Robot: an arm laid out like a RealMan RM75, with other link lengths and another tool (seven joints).
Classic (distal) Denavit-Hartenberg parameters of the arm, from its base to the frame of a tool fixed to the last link. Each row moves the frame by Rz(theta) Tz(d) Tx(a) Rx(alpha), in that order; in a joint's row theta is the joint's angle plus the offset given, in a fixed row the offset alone. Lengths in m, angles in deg.
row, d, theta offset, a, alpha
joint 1, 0.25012, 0.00, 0.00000, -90.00
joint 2, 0.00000, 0.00, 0.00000, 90.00
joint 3, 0.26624, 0.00, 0.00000, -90.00
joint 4, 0.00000, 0.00, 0.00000, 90.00
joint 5, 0.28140, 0.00, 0.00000, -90.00
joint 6, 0.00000, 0.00, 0.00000, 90.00
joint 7, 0.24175, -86.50, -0.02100, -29.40
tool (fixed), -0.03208, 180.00, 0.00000, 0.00
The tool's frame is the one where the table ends.
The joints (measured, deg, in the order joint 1, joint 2, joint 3, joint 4, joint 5, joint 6, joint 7), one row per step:
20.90, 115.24, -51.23, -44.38, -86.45, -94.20, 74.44
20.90, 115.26, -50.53, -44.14, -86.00, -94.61, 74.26
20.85, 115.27, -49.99, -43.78, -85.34, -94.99, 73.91
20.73, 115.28, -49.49, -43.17, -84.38, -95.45, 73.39
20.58, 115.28, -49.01, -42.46, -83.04, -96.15, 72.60
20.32, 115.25, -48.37, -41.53, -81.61, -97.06, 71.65
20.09, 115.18, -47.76, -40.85, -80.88, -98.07, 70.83
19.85, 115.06, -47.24, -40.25, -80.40, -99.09, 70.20
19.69, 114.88, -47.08, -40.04, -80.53, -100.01, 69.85
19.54, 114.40, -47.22, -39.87, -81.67, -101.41, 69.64
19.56, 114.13, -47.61, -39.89, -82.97, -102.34, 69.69
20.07, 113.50, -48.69, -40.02, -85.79, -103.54, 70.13
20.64, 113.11, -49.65, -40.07, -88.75, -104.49, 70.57
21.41, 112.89, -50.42, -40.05, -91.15, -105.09, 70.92
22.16, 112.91, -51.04, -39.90, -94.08, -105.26, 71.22
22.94, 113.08, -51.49, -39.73, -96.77, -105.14, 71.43
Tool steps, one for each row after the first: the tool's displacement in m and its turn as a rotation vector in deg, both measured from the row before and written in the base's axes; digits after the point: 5 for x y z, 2 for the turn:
0.00015, -0.00018, 0.00352, 0.60, 0.78, 0.00
0.00029, -0.00050, 0.00310, 0.66, 0.85, 0.05
0.00074, -0.00113, 0.00307, 0.76, 1.14, 0.02
0.00021, -0.00186, 0.00390, 1.01, 1.42, 0.31
0.00152, -0.00299, 0.00450, 1.15, 1.60, 0.25
0.00172, -0.00364, 0.00331, 0.75, 0.96, 0.40
0.00193, -0.00392, 0.00279, 0.47, 0.74, 0.37
0.00103, -0.00377, 0.00094, -0.16, 0.02, 0.59
0.00203, -0.00631, -0.00119, -1.29, -0.89, 0.99
0.00058, -0.00456, -0.00340, -1.57, -1.01, 0.82
-0.00014, -0.00549, -0.00753, -3.42, -2.51, 1.48
0.00044, -0.00517, -0.00858, -3.39, -2.44, 1.16
-0.00093, -0.00273, -0.00727, -2.69, -1.96, 1.04
0.00090, -0.00263, -0.00970, -2.72, -2.27, 0.55
0.00064, -0.00144, -0.00932, -2.22, -2.07, 0.41

